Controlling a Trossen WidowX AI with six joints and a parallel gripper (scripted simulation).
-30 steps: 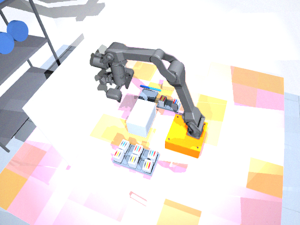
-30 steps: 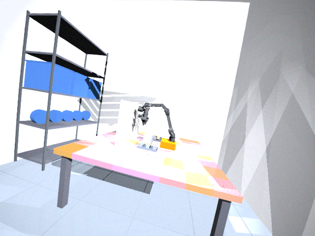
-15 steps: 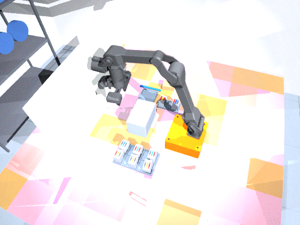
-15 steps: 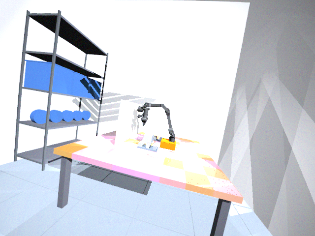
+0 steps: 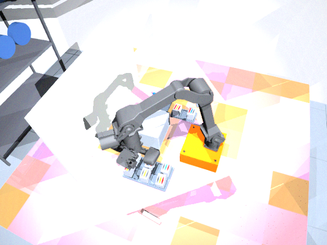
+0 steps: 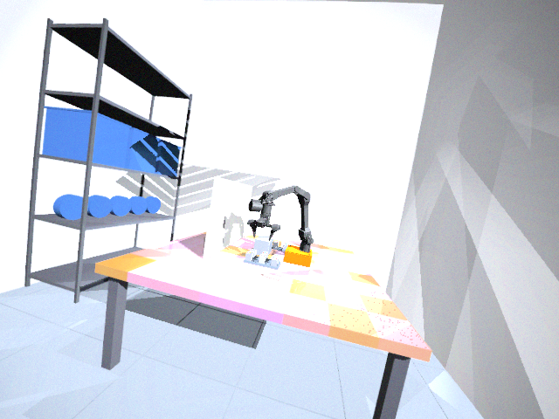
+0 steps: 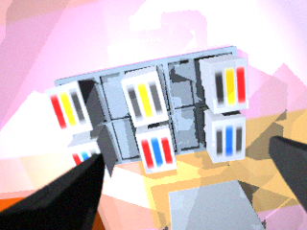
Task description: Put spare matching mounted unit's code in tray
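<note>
Now: gripper tip 2 cm past the spare block and 10 cm above it. Also, from my gripper tip: white mounted unit 5 cm ahead, 21 cm to the right, 9 cm below; then white upright panel 30 cm ahead, 19 cm to the right, 8 cm above; then shallow grey tray 11 cm ahead, 40 cm to the right, 14 cm below.
</note>
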